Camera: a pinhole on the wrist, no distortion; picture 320 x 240 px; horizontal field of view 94.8 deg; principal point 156.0 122.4 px. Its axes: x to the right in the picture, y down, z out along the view. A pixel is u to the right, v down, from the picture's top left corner.
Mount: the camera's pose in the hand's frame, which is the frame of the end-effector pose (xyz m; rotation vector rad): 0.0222 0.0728 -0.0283 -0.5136 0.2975 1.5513
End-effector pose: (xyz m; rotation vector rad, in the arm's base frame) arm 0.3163 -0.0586 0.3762 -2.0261 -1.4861 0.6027
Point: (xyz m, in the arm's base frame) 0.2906 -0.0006 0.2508
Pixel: 37 61
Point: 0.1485 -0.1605 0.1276
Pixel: 75 185
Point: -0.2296 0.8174 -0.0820
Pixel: outside the picture
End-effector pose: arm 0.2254 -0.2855 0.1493 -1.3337 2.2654 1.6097
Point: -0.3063 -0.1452 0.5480
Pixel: 300 95
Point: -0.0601 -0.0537 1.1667
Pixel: outside the picture
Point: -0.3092 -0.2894 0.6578
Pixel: outside the picture
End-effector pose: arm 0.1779 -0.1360 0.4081 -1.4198 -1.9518 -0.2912
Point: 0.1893 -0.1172 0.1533
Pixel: 78 223
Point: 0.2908 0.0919 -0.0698
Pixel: 145 153
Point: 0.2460 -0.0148 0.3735
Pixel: 142 47
